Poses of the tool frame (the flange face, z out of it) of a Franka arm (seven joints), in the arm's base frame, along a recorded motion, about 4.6 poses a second.
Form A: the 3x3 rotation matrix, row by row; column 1 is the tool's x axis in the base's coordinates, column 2 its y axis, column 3 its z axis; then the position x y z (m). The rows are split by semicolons.
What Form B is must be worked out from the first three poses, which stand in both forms.
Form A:
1: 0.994 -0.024 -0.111; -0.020 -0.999 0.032; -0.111 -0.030 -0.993; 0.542 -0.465 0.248
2: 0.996 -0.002 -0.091; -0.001 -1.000 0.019; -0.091 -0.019 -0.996; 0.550 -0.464 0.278
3: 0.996 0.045 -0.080; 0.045 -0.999 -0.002; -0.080 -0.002 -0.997; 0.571 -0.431 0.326
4: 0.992 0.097 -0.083; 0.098 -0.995 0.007; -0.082 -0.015 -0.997; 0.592 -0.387 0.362
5: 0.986 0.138 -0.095; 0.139 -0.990 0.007; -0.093 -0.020 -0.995; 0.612 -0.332 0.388
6: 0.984 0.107 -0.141; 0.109 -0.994 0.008; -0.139 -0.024 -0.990; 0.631 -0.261 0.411
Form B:
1:
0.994 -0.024 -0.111 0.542
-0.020 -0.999 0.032 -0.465
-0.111 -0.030 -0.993 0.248
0 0 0 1

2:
0.996 -0.002 -0.091 0.550
-0.001 -1.000 0.019 -0.464
-0.091 -0.019 -0.996 0.278
0 0 0 1

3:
0.996 0.045 -0.080 0.571
0.045 -0.999 -0.002 -0.431
-0.080 -0.002 -0.997 0.326
0 0 0 1

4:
0.992 0.097 -0.083 0.592
0.098 -0.995 0.007 -0.387
-0.082 -0.015 -0.997 0.362
0 0 0 1

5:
0.986 0.138 -0.095 0.612
0.139 -0.990 0.007 -0.332
-0.093 -0.020 -0.995 0.388
0 0 0 1

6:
0.984 0.107 -0.141 0.631
0.109 -0.994 0.008 -0.261
-0.139 -0.024 -0.990 0.411
0 0 0 1

